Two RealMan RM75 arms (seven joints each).
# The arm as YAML. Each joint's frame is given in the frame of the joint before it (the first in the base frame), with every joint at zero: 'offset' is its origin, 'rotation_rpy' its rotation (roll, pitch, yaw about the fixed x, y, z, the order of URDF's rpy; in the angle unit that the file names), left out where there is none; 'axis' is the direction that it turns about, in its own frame. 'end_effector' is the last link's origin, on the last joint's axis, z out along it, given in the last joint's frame.
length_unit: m
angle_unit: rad
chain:
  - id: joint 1
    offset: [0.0, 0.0, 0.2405]
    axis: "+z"
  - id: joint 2
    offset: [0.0, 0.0, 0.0]
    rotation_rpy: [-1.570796, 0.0, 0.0]
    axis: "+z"
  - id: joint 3
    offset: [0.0, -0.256, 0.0]
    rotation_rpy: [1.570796, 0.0, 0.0]
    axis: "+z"
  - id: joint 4
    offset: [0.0, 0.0, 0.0]
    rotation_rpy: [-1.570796, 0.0, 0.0]
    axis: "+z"
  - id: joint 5
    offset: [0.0, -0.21, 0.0]
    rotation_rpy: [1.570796, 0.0, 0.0]
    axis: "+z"
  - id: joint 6
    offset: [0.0, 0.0, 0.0]
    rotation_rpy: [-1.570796, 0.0, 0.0]
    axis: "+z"
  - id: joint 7
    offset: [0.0, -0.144, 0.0]
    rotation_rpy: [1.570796, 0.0, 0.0]
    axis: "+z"
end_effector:
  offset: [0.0, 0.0, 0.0]
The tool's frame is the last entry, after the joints.
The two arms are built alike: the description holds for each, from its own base.
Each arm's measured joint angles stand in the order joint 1, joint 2, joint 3, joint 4, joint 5, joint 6, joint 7.
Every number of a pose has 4 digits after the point. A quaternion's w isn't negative.
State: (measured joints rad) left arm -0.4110 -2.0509 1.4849 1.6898 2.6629 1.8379 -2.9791; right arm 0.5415 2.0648 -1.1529 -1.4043 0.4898 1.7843 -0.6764
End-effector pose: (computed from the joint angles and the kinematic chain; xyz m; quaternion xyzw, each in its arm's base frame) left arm -0.1948 0.2924 0.0327 -0.8218 -0.4803 0.2286 0.2045; right arm 0.2217 0.3315 0.0496 -0.8870 0.3928 -0.1905 0.1502
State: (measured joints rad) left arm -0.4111 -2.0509 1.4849 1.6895 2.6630 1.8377 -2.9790; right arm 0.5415 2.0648 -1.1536 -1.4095 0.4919 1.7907 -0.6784
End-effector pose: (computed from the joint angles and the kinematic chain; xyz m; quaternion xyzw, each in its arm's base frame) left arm -0.1949 0.2924 0.0327 -0.8218 -0.4802 0.2286 0.2045; right arm 0.2206 0.3309 0.0499 -0.8882 0.3907 -0.1909 0.1484
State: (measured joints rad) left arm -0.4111 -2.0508 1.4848 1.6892 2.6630 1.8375 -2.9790; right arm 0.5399 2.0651 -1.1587 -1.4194 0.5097 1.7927 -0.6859
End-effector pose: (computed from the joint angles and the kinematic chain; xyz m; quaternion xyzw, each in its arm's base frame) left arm -0.1949 0.2925 0.0327 -0.8217 -0.4803 0.2286 0.2045; right arm 0.2169 0.3305 0.0491 -0.8936 0.3823 -0.1851 0.1448
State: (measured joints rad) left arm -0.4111 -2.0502 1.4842 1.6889 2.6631 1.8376 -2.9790; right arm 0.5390 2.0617 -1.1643 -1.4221 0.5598 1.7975 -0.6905
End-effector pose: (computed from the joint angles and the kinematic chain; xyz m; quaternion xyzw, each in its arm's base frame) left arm -0.1951 0.2926 0.0330 -0.8214 -0.4806 0.2287 0.2048; right arm 0.2106 0.3295 0.0467 -0.9021 0.3747 -0.1687 0.1313
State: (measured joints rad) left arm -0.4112 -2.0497 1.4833 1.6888 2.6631 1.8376 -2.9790; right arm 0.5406 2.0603 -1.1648 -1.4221 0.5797 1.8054 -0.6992
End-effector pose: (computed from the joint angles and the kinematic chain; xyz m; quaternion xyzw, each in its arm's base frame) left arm -0.1953 0.2927 0.0333 -0.8212 -0.4809 0.2286 0.2052; right arm 0.2079 0.3286 0.0459 -0.9066 0.3691 -0.1635 0.1230
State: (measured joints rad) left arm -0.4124 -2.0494 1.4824 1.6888 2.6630 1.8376 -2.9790; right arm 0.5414 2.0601 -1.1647 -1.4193 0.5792 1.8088 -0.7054
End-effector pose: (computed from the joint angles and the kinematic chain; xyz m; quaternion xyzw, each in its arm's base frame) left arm -0.1950 0.2930 0.0335 -0.8214 -0.4806 0.2283 0.2056; right arm 0.2082 0.3281 0.0457 -0.9074 0.3672 -0.1651 0.1203
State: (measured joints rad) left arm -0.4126 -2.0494 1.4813 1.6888 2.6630 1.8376 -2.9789; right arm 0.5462 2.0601 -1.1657 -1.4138 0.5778 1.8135 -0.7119
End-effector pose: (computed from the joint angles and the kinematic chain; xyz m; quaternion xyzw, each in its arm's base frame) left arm -0.1950 0.2931 0.0337 -0.8213 -0.4809 0.2279 0.2058; right arm 0.2077 0.3281 0.0449 -0.9087 0.3642 -0.1677 0.1163
